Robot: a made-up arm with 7 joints. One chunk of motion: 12 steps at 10 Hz.
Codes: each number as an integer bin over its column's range. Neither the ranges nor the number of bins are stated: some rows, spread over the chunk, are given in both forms.
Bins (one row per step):
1: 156 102 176 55 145 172
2: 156 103 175 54 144 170
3: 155 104 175 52 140 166
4: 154 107 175 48 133 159
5: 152 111 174 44 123 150
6: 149 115 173 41 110 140
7: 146 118 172 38 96 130
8: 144 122 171 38 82 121
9: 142 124 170 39 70 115
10: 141 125 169 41 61 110
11: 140 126 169 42 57 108
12: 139 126 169 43 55 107
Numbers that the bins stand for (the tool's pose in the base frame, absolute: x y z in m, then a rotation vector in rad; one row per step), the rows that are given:
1: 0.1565 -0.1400 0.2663 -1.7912 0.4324 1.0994
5: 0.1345 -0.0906 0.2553 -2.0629 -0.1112 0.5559
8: 0.0906 -0.0302 0.2388 -2.2112 -1.1241 -0.1606
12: 0.0631 -0.0082 0.2278 -2.0876 -1.7912 -0.5065
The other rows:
2: 0.1565 -0.1345 0.2608 -1.8159 0.4076 1.0500
3: 0.1510 -0.1290 0.2608 -1.8653 0.3088 0.9512
4: 0.1455 -0.1125 0.2608 -1.9641 0.1359 0.7782
6: 0.1180 -0.0686 0.2498 -2.1371 -0.4324 0.3088
7: 0.1016 -0.0522 0.2443 -2.2112 -0.7782 0.0618
9: 0.0796 -0.0192 0.2333 -2.1865 -1.4206 -0.3088
10: 0.0741 -0.0137 0.2278 -2.1371 -1.6429 -0.4324
11: 0.0686 -0.0082 0.2278 -2.1124 -1.7418 -0.4818

